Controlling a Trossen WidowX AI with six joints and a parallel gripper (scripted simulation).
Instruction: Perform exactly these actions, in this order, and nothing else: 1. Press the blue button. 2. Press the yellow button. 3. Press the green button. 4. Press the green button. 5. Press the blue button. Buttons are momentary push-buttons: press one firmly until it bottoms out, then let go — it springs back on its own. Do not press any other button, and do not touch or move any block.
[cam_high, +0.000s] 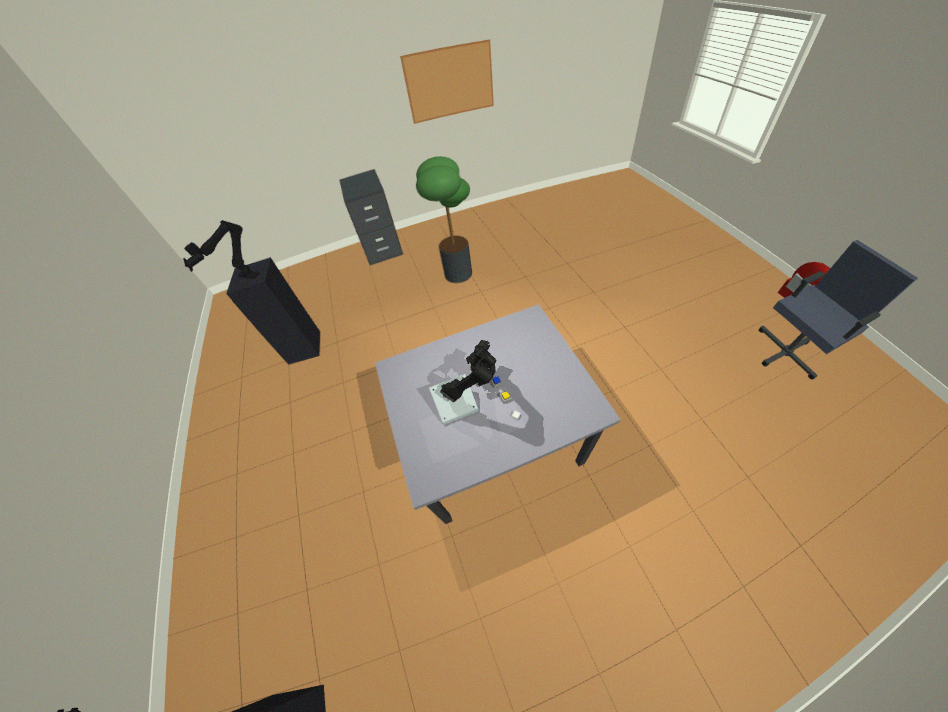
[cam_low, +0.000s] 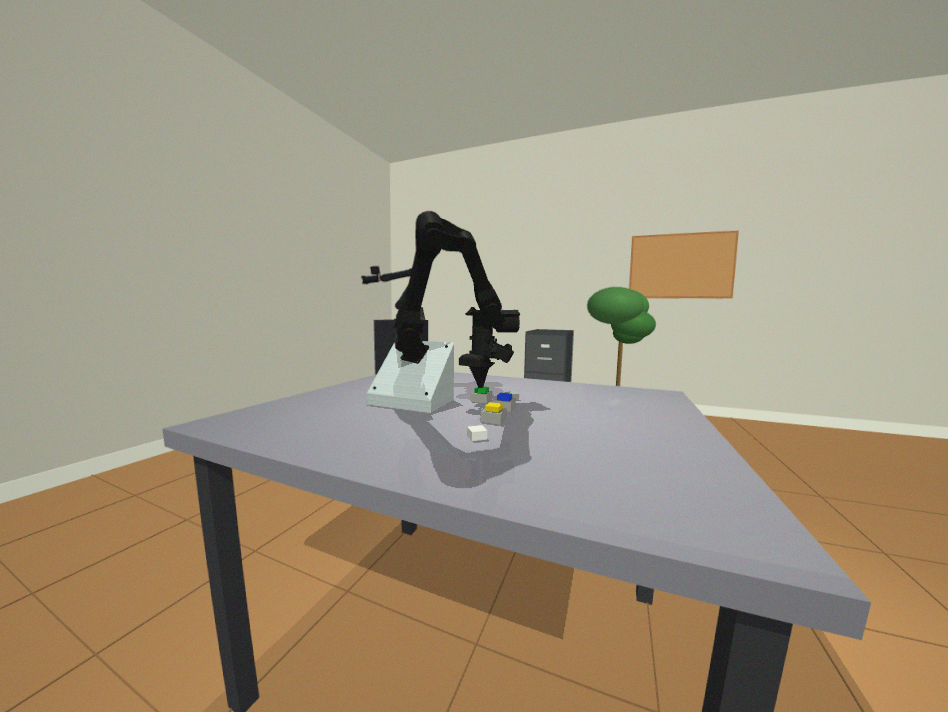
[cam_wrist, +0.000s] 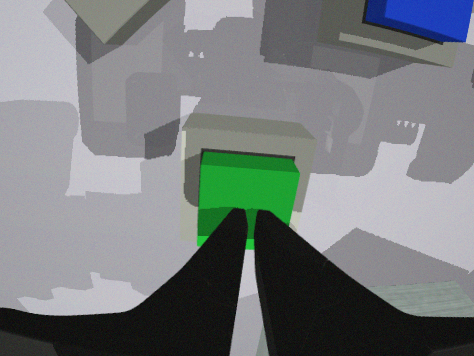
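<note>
My gripper tip is 1 cm above the green button. From my gripper tip the other things lie so: blue button: 9 cm ahead, 4 cm to the right, 1 cm below; yellow button: 14 cm to the right, 11 cm ahead, 1 cm below.
</note>
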